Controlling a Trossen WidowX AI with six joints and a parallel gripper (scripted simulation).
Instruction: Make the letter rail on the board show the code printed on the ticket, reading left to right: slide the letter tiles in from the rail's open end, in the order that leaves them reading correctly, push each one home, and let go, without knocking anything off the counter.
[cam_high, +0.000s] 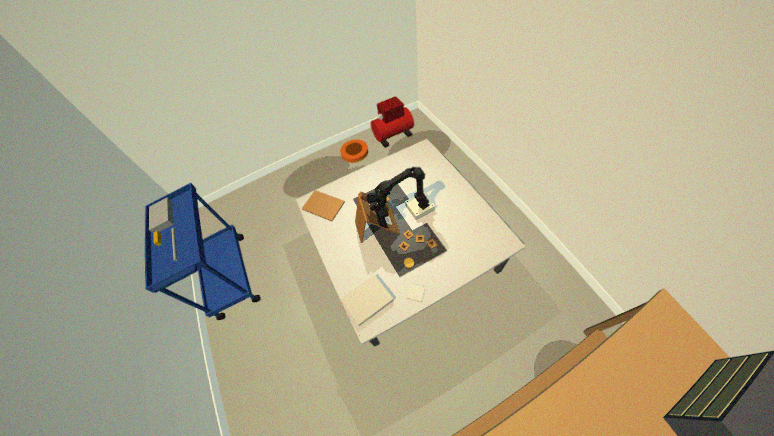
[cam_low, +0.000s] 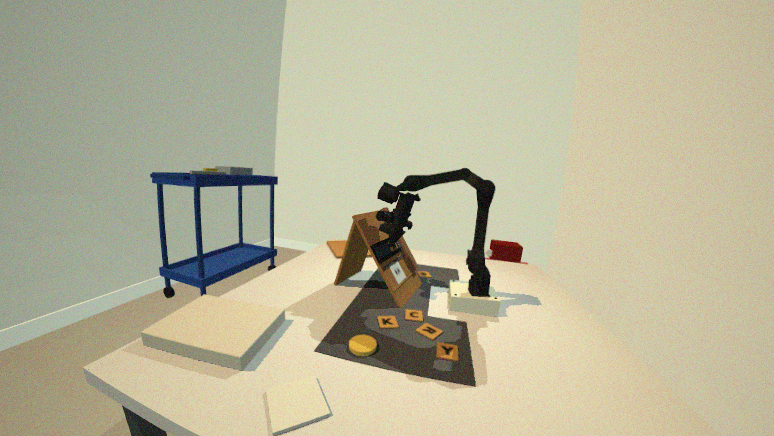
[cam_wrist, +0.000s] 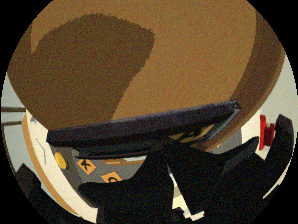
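Right now the white ticket is 80 mm below my gripper tip, 40 mm to the left of it and 40 mm behind it. From my gripper tip the other things lie so: yellow disc (370 mm to the left, 160 mm below, 30 mm ahead); dark mat (170 mm below, 130 mm behind, 60 mm to the left); orange sheet (450 mm to the right, 260 mm ahead, 160 mm below).
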